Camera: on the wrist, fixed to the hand. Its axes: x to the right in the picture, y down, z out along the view.
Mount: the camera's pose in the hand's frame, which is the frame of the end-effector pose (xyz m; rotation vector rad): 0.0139 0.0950 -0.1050 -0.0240 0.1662 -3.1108
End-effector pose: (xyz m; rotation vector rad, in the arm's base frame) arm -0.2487 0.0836 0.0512 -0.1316 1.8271 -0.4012
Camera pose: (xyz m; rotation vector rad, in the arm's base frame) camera -0.3415 0.1897 0.0317 2.1734 0.0370 1.6434
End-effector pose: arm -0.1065 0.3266 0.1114 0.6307 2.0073 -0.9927
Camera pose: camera -0.0928 0.4677 0.0995 1.9240 -0.7075 0.9535
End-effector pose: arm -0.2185 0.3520 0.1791 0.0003 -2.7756 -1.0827
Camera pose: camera -0.2108 0.3506 0.3212 -2.4970 0.0131 0.2451
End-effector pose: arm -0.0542 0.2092 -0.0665 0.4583 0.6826 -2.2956
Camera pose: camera 0.0165 0.2042 -0.1899 0.4476 -0.4252 0.7143
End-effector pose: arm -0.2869 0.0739 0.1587 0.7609 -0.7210 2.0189
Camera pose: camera -0.4002 0.1105 0.0808 0.5203 0.6700 -0.8383
